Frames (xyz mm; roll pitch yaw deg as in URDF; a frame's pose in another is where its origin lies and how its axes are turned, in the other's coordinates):
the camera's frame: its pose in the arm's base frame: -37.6 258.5 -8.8 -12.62 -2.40 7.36
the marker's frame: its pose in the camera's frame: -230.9 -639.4 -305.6 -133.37 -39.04 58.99
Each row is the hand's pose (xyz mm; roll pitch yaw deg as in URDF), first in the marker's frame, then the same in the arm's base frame.
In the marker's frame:
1: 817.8 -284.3 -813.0 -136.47 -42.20 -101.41
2: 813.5 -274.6 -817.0 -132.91 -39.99 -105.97
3: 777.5 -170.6 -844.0 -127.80 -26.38 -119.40
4: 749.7 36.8 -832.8 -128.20 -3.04 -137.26
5: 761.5 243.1 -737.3 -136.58 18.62 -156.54
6: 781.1 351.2 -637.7 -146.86 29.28 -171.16
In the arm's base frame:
1: 175.5 -237.4 938.0 7.57 9.22 166.16
2: 184.3 -242.9 933.6 8.80 9.53 170.28
3: 275.0 -285.4 880.5 8.96 6.61 -172.18
4: 438.8 -297.3 750.4 6.14 2.17 -143.48
5: 575.0 -229.4 581.1 1.02 0.05 -114.75
6: 628.0 -155.0 464.3 -3.22 0.35 -97.69

